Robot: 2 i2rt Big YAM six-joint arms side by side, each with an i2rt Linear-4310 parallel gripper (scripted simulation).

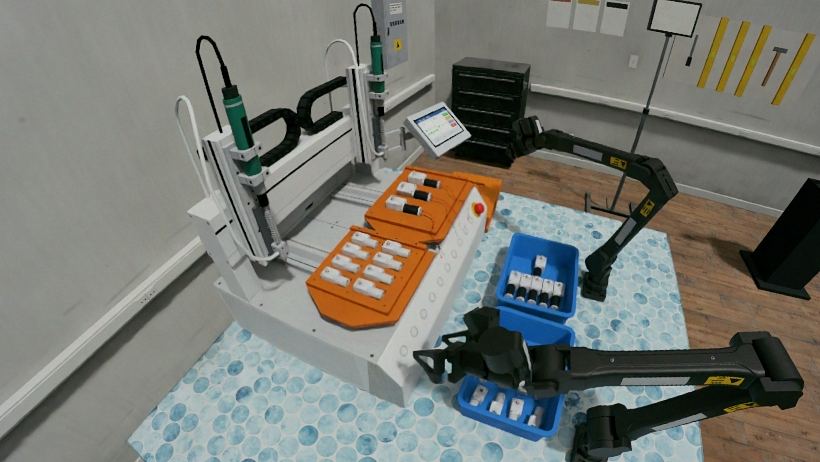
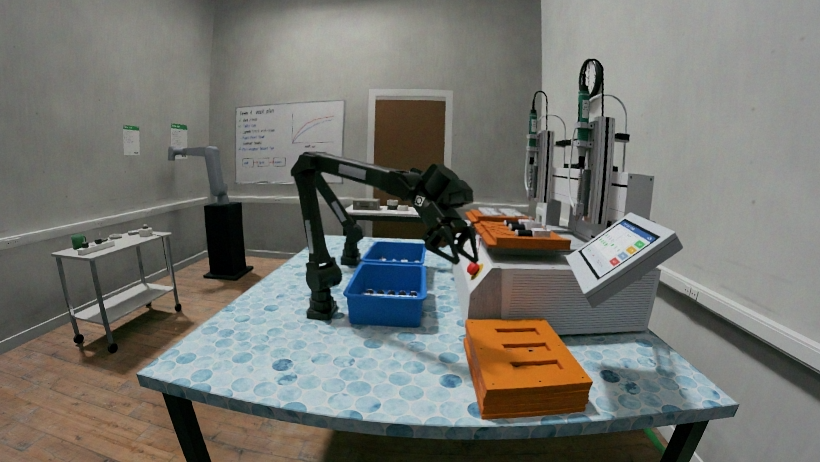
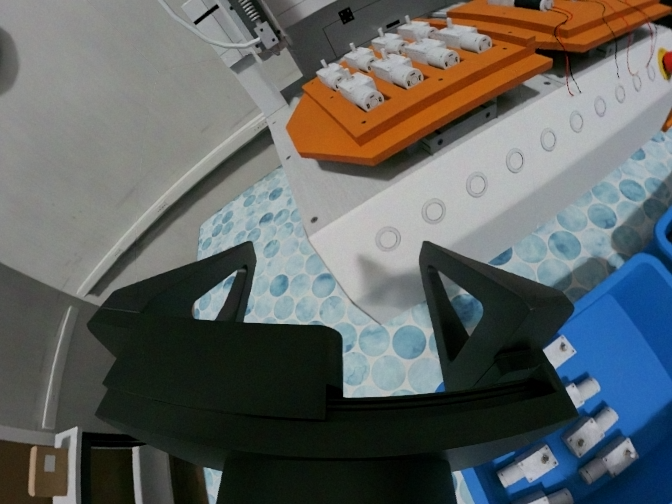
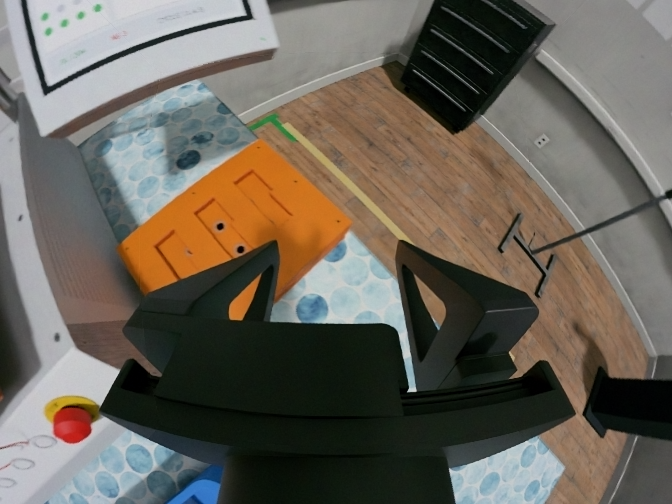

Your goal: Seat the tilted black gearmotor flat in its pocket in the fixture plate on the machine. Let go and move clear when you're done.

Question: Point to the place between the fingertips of the left gripper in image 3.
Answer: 337, 250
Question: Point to a touchscreen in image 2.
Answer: At 633, 246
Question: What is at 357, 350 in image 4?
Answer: The right gripper.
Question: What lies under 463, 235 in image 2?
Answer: The right gripper.
